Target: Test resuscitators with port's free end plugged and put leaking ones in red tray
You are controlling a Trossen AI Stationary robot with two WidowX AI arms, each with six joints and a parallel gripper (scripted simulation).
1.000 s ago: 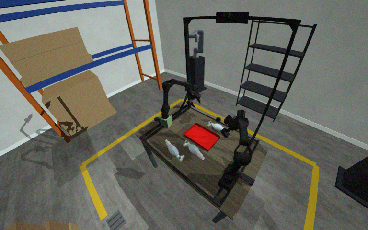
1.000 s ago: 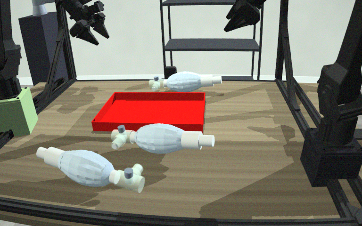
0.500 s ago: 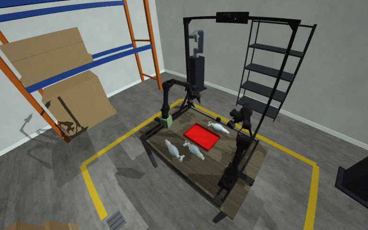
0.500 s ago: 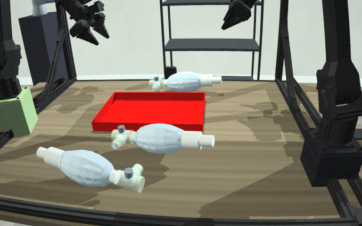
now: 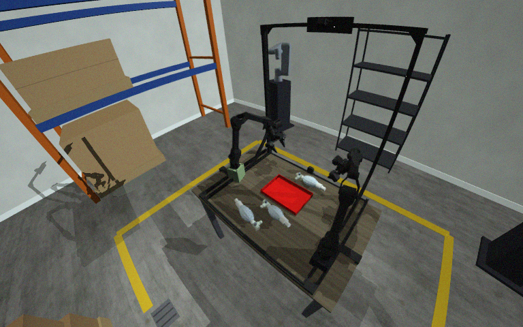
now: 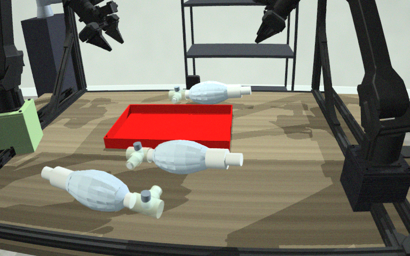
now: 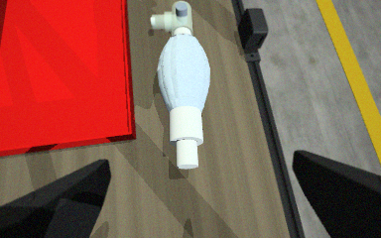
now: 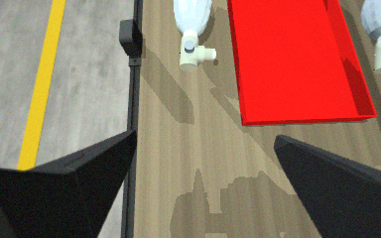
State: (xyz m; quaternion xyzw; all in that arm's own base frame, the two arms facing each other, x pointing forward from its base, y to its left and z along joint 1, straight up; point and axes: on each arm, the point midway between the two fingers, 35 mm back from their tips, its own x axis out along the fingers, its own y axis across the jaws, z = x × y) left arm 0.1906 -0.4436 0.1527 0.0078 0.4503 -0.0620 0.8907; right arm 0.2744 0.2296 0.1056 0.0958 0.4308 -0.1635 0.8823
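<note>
My right gripper is now 260 mm to the right of the red tray, 210 mm above it and 150 mm short of it.
</note>
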